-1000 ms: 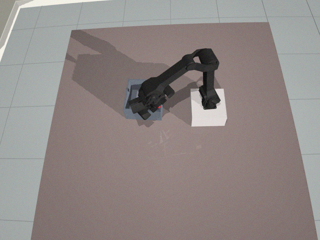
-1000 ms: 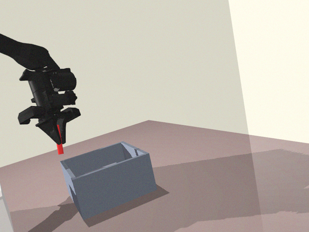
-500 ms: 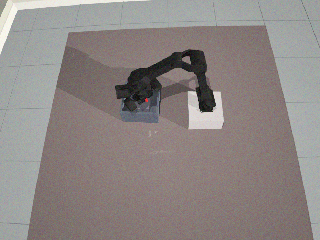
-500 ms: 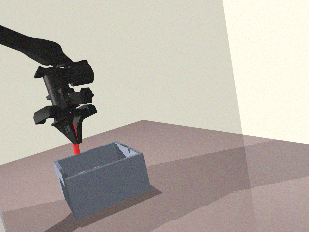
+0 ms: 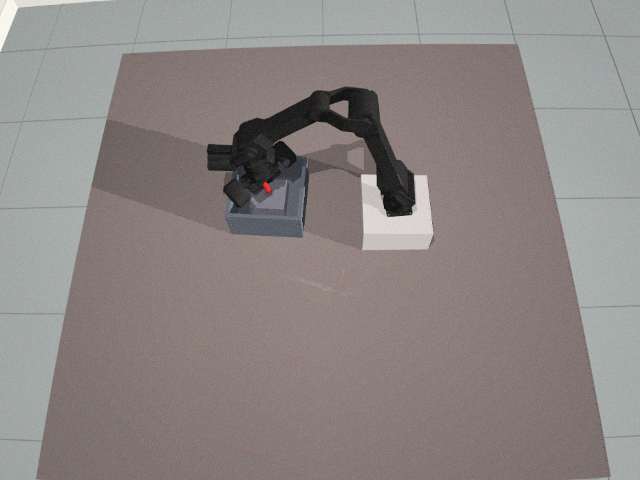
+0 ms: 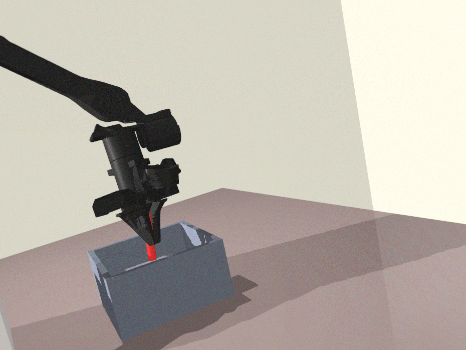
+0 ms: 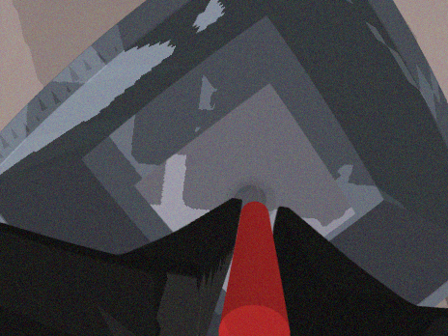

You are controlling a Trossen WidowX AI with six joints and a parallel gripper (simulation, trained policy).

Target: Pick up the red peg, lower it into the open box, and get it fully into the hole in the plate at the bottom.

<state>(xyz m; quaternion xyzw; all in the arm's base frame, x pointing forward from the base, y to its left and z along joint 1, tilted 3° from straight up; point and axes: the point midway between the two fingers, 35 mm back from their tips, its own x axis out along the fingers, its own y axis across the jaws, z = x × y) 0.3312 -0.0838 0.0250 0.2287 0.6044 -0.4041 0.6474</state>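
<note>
My gripper tip is now 1 cm to the right of the red peg and 1 cm below it. From my gripper tip the other things lie so: grey box 1 cm behind, 7 cm below; plate 1 cm behind, 5 cm below.
</note>
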